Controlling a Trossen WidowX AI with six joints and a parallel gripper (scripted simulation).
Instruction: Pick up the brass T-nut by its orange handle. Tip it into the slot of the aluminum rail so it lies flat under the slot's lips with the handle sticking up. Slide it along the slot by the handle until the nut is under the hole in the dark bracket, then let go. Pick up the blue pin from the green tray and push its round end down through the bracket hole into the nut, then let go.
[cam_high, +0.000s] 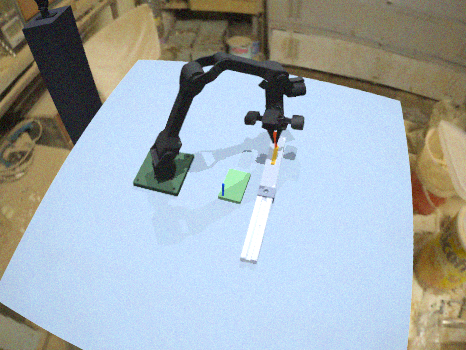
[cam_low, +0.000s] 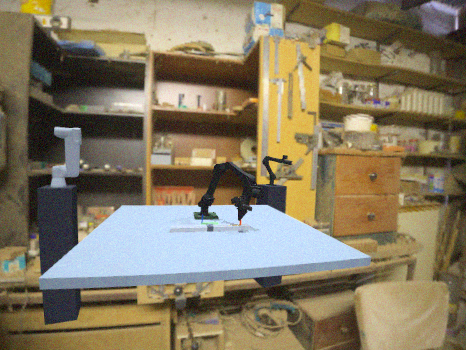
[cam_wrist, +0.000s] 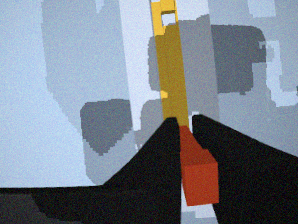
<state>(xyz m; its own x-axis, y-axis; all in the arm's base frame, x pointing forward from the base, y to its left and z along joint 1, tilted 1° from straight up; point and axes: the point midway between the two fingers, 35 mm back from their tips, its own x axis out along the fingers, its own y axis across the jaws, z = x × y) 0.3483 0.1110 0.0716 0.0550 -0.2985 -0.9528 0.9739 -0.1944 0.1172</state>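
The blue pin is 180 mm to the right of my gripper tip, 160 mm behind it and 30 mm below it. From my gripper tip the other things lie so: aluminum rail (170 mm to the right, 30 mm below, 20 mm behind); green tray (160 mm to the right, 140 mm behind, 50 mm below).
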